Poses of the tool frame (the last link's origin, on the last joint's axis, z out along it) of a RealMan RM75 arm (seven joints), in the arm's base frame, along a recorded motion.
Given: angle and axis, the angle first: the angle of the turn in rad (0 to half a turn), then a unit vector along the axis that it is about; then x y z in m.
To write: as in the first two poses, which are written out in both.
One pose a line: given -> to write
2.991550 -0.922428 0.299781 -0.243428 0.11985 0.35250 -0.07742 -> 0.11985 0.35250 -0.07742 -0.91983 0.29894 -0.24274 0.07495
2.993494 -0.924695 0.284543 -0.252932 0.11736 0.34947 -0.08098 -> 0.11736 0.34947 -0.08098 -0.92216 0.28376 -0.25224 0.07398
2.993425 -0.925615 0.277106 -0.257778 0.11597 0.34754 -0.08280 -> 0.11597 0.34754 -0.08280 -0.92308 0.27635 -0.25707 0.07402
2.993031 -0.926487 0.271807 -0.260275 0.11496 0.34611 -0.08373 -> 0.11496 0.34611 -0.08373 -0.92393 0.27106 -0.25956 0.07421
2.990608 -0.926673 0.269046 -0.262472 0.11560 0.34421 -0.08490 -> 0.11560 0.34421 -0.08490 -0.92403 0.26828 -0.26172 0.07542
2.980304 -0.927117 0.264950 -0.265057 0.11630 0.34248 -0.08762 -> 0.11630 0.34248 -0.08762 -0.92410 0.26409 -0.26420 0.08056
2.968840 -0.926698 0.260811 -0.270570 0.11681 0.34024 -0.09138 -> 0.11681 0.34024 -0.09138 -0.92324 0.25984 -0.26956 0.08627
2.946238 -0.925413 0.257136 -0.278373 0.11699 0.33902 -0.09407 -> 0.11699 0.33902 -0.09407 -0.92100 0.25591 -0.27705 0.09752
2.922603 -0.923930 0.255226 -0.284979 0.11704 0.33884 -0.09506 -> 0.11704 0.33884 -0.09506 -0.91840 0.25370 -0.28327 0.10928
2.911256 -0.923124 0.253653 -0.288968 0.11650 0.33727 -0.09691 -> 0.11650 0.33727 -0.09691 -0.91701 0.25197 -0.28705 0.11491
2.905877 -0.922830 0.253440 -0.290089 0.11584 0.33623 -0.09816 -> 0.11584 0.33623 -0.09816 -0.91643 0.25168 -0.28808 0.11759
